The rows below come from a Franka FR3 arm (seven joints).
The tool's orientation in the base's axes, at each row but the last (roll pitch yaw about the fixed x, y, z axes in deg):
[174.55 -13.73 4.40]
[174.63 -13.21 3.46]
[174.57 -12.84 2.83]
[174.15 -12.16 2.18]
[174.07 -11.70 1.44]
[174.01 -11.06 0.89]
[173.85 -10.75 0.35]
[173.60 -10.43 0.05]
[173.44 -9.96 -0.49]
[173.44 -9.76 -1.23]
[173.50 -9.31 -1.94]
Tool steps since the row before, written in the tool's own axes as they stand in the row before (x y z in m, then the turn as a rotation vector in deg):
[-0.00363 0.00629 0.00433 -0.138 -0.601 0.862]
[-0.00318 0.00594 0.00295 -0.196 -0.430 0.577]
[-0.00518 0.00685 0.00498 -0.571 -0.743 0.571]
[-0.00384 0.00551 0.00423 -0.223 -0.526 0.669]
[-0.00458 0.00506 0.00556 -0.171 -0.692 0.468]
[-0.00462 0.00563 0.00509 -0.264 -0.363 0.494]
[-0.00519 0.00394 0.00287 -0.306 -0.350 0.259]
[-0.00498 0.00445 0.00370 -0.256 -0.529 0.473]
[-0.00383 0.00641 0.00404 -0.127 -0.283 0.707]
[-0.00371 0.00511 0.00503 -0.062 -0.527 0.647]
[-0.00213 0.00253 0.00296 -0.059 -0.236 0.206]
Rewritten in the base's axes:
[-0.00213 -0.00686 -0.00447 0.043 0.521 -0.922]
[-0.00217 -0.00633 -0.00304 -0.073 0.370 -0.643]
[-0.00373 -0.00748 -0.00535 -0.448 0.664 -0.750]
[-0.00276 -0.00602 -0.00437 -0.084 0.452 -0.750]
[-0.00333 -0.00569 -0.00583 -0.075 0.638 -0.561]
[-0.00358 -0.00619 -0.00528 -0.162 0.307 -0.570]
[-0.00462 -0.00425 -0.00336 -0.248 0.319 -0.347]
[-0.00432 -0.00484 -0.00403 -0.156 0.473 -0.567]
[-0.00326 -0.00680 -0.00389 0.004 0.200 -0.746]
[-0.00303 -0.00559 -0.00498 0.068 0.448 -0.703]
[-0.00177 -0.00279 -0.00296 -0.014 0.212 -0.238]

